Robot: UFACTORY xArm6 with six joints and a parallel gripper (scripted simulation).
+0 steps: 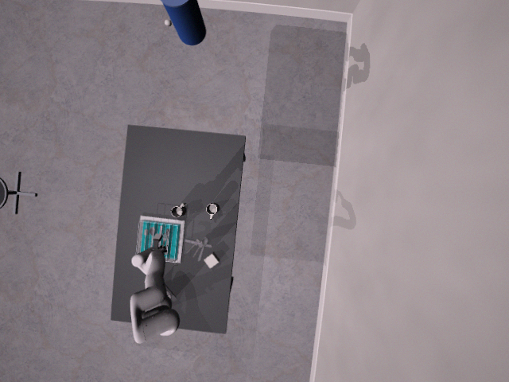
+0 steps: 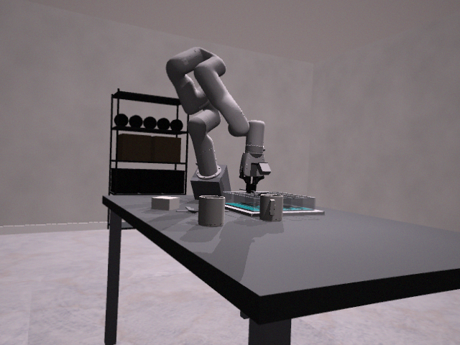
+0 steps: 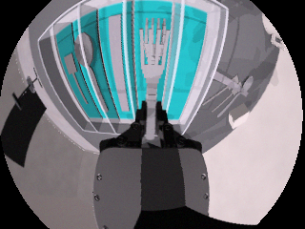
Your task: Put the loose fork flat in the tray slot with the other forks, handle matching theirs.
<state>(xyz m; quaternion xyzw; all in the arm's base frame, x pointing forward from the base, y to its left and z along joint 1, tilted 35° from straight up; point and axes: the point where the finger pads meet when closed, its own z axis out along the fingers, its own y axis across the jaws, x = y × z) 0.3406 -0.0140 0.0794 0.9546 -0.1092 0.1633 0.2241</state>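
Right now the tray is 5 cm ahead of my hand, 5 cm to the left of it and 4 cm below it. The rest, counted from my hand: small white box: 17 cm behind, 32 cm to the right, 7 cm below.
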